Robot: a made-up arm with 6 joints. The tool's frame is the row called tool.
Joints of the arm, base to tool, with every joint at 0 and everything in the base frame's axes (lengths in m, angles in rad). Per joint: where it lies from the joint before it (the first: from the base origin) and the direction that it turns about. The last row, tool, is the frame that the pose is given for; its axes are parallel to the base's.
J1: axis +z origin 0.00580 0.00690 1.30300
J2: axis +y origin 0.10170 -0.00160 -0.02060
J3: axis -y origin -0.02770 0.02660 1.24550
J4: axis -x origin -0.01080 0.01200 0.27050
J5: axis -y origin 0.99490 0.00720 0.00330
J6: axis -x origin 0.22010 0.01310 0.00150
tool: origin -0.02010 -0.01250 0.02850
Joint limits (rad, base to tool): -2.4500..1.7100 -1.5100..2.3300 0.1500..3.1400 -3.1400..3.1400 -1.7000..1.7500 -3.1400..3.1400
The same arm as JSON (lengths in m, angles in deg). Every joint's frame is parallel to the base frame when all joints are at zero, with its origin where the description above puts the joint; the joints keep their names.
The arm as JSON. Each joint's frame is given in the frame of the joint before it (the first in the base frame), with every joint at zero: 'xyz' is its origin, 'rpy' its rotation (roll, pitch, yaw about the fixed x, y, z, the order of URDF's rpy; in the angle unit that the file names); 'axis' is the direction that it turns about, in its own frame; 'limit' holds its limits. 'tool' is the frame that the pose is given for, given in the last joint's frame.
{"units": {"length": "m", "angle": "deg"}, "joints": [{"name": "J1", "type": "revolute", "origin": {"xyz": [0.0058, 0.0069, 1.303], "rpy": [0.0, 0.0, 0.0]}, "axis": "+z", "limit": {"lower": -140.37, "upper": 97.98}}, {"name": "J2", "type": "revolute", "origin": {"xyz": [0.1017, -0.0016, -0.0206], "rpy": [0.0, 0.0, 0.0]}, "axis": "+y", "limit": {"lower": -86.52, "upper": 133.5}}, {"name": "J3", "type": "revolute", "origin": {"xyz": [-0.0277, 0.0266, 1.2455], "rpy": [0.0, 0.0, 0.0]}, "axis": "-y", "limit": {"lower": 8.59, "upper": 179.91}}, {"name": "J4", "type": "revolute", "origin": {"xyz": [-0.0108, 0.012, 0.2705], "rpy": [0.0, 0.0, 0.0]}, "axis": "-x", "limit": {"lower": -179.91, "upper": 179.91}}, {"name": "J5", "type": "revolute", "origin": {"xyz": [0.9949, 0.0072, 0.0033], "rpy": [0.0, 0.0, 0.0]}, "axis": "-y", "limit": {"lower": -97.4, "upper": 100.27}}, {"name": "J6", "type": "revolute", "origin": {"xyz": [0.2201, 0.0131, 0.0015], "rpy": [0.0, 0.0, 0.0]}, "axis": "-x", "limit": {"lower": -179.91, "upper": 179.91}}], "tool": {"origin": {"xyz": [-0.0201, -0.0125, 0.0285], "rpy": [0.0, 0.0, 0.0]}}}
